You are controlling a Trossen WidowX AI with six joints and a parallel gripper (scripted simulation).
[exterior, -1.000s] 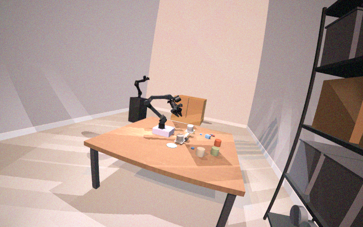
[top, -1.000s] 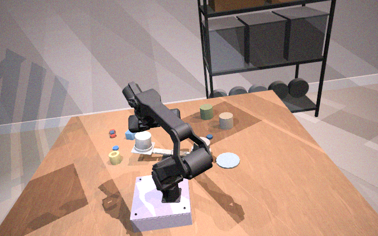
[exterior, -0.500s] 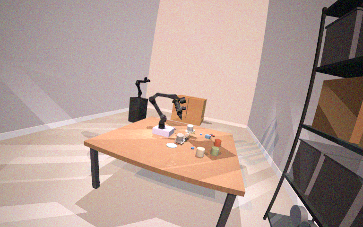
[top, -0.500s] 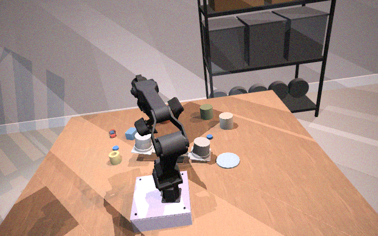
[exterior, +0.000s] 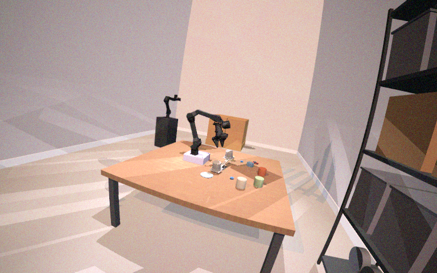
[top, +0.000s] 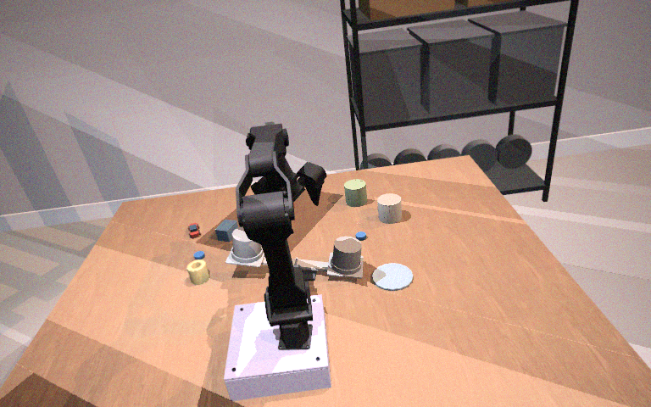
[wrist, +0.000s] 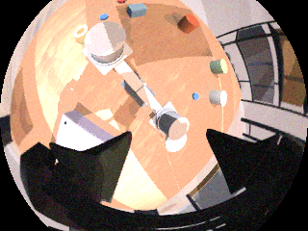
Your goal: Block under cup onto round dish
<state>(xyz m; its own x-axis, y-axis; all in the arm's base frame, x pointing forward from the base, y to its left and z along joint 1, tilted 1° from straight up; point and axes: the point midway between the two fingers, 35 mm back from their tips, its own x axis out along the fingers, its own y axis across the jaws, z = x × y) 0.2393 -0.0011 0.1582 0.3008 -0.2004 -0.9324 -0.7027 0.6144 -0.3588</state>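
Right now my gripper tip is 3 cm short of the teal block, 9 cm to the left of it and 15 cm above it. The rest, counted from my gripper tip: blue box 24 cm ahead, 29 cm to the left, 17 cm below; round dish 20 cm to the right, 19 cm below; beige cylinder 28 cm ahead, 19 cm to the right, 16 cm below.
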